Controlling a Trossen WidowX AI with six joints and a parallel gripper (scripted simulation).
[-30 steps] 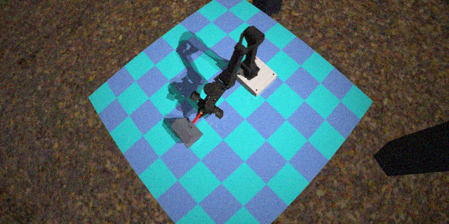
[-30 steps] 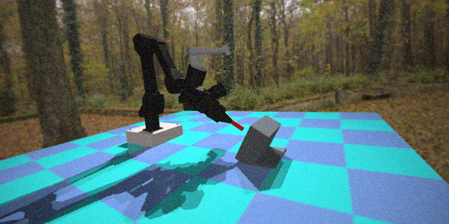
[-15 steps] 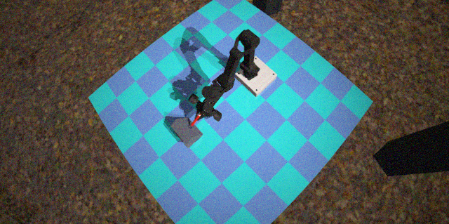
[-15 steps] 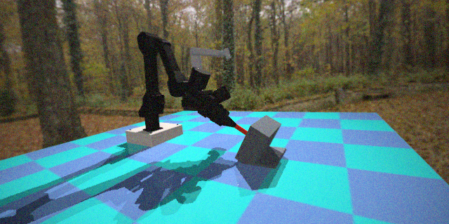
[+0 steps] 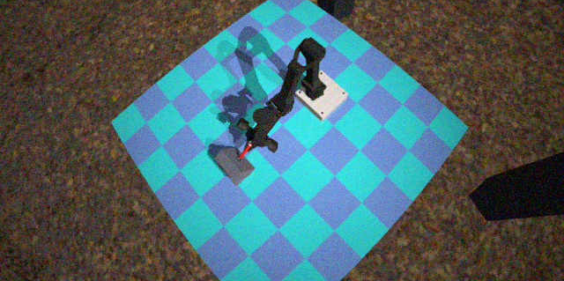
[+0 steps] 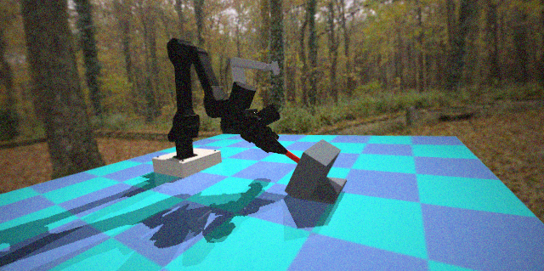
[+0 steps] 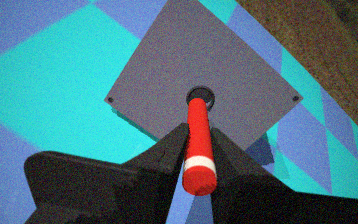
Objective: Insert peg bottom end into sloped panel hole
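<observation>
The grey sloped panel is 7 cm ahead of my gripper tip, 4 cm below it and 1 cm to the left of it. Also, from my gripper tip: red peg: 1 cm behind, 1 cm above.
</observation>
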